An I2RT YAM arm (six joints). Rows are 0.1 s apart.
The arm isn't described. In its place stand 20 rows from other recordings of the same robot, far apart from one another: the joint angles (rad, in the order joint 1, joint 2, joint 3, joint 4, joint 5, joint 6), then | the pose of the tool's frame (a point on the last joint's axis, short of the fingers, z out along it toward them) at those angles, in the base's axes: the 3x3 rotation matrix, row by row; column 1 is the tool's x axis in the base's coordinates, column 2 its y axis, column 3 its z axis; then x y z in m.
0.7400 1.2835 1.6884 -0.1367 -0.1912 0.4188 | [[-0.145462 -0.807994 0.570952], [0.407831 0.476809 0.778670], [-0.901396 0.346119 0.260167]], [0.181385 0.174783 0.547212]
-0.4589 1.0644 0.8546 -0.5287 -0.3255 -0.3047 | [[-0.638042 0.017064 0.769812], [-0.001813 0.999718 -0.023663], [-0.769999 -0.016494 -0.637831]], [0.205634 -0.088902 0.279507]
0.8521 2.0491 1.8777 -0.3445 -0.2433 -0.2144 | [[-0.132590 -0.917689 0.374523], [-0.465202 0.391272 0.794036], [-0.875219 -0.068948 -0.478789]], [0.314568 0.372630 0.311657]
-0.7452 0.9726 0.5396 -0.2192 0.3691 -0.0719 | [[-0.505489 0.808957 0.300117], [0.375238 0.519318 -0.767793], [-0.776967 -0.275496 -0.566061]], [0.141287 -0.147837 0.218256]
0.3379 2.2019 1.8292 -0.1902 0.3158 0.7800 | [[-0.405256 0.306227 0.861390], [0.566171 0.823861 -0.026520], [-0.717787 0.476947 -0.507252]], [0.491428 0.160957 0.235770]
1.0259 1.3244 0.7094 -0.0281 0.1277 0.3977 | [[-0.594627 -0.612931 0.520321], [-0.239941 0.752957 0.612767], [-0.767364 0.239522 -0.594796]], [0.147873 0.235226 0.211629]
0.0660 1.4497 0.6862 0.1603 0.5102 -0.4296 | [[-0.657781 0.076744 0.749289], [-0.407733 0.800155 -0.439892], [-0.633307 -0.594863 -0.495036]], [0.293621 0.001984 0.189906]
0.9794 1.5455 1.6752 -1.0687 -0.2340 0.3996 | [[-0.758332 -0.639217 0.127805], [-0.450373 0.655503 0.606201], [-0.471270 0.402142 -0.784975]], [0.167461 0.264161 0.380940]
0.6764 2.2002 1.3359 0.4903 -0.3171 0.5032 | [[-0.645565 -0.581958 0.494541], [0.069338 0.600217 0.796826], [-0.760551 0.548694 -0.347127]], [0.367731 0.309422 0.140114]
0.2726 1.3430 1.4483 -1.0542 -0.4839 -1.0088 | [[0.005432 -0.928461 0.371390], [-0.776240 0.230221 0.586898], [-0.630414 -0.291476 -0.719458]], [0.245156 0.085733 0.370342]
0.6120 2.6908 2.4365 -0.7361 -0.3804 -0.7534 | [[-0.020284 -0.978878 0.203436], [-0.790314 0.140328 0.596416], [-0.612366 -0.148680 -0.776467]], [0.457760 0.337452 0.135433]
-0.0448 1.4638 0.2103 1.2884 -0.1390 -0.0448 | [[0.039032 -0.092321 0.994964], [-0.046147 0.994494 0.094088], [-0.998172 -0.049587 0.034556]], [0.234426 -0.005572 0.165754]
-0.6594 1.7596 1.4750 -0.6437 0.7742 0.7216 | [[0.033029 0.995419 -0.089725], [0.571982 -0.092445 -0.815040], [-0.819601 -0.024401 -0.572415]], [0.285982 -0.253169 0.281985]
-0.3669 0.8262 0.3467 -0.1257 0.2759 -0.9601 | [[-0.758620 -0.117229 0.640900], [-0.552931 0.636143 -0.538135], [-0.344619 -0.762614 -0.547410]], [0.160032 -0.071890 0.186256]
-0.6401 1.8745 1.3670 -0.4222 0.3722 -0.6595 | [[-0.955782 0.183720 0.229625], [0.000121 0.781081 -0.624430], [-0.294076 -0.596791 -0.746566]], [0.318152 -0.253070 0.212905]
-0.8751 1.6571 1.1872 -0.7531 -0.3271 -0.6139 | [[-0.870837 0.189708 0.453491], [0.191826 0.980537 -0.041823], [-0.452600 0.050570 -0.890279]], [0.217131 -0.242203 0.217818]
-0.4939 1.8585 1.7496 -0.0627 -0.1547 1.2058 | [[0.259008 0.259926 0.930244], [0.908793 0.260607 -0.325853], [-0.327125 0.929797 -0.168720]], [0.401066 -0.209707 0.381024]
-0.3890 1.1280 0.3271 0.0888 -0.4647 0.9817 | [[-0.315022 0.516665 0.796127], [0.932411 0.325022 0.158019], [-0.177116 0.792097 -0.584133]], [0.191670 -0.061320 0.148751]
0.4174 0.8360 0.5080 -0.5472 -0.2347 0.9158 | [[-0.848201 0.233373 0.475491], [0.467606 0.751589 0.465252], [-0.248796 0.616969 -0.746625]], [0.146456 0.074004 0.203868]
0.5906 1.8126 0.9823 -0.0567 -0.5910 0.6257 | [[-0.963940 -0.234699 0.125448], [-0.060741 0.652988 0.754928], [-0.259097 0.720085 -0.643697]], [0.286492 0.215953 0.149179]
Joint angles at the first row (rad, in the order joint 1, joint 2, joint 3, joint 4, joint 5, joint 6):
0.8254 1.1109 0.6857 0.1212 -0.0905 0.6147
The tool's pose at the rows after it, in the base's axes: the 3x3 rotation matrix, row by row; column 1 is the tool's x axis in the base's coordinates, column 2 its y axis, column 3 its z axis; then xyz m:
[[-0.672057 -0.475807 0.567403], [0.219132 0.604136 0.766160], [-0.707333 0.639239 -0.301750]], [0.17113 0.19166 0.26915]
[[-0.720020 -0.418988 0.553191], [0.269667 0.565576 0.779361], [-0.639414 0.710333 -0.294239]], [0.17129 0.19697 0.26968]
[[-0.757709 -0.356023 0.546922], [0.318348 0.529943 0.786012], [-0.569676 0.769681 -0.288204]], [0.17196 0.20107 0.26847]
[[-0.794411 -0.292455 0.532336], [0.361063 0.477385 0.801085], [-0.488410 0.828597 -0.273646]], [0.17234 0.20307 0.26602]
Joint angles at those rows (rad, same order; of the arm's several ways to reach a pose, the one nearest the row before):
0.8280 1.1209 0.6856 0.1271 -0.1004 0.7030
0.8403 1.1391 0.6944 0.1442 -0.1082 0.8044
0.8486 1.1563 0.6965 0.1657 -0.1094 0.9006
0.8498 1.1670 0.6863 0.2011 -0.1293 1.0012

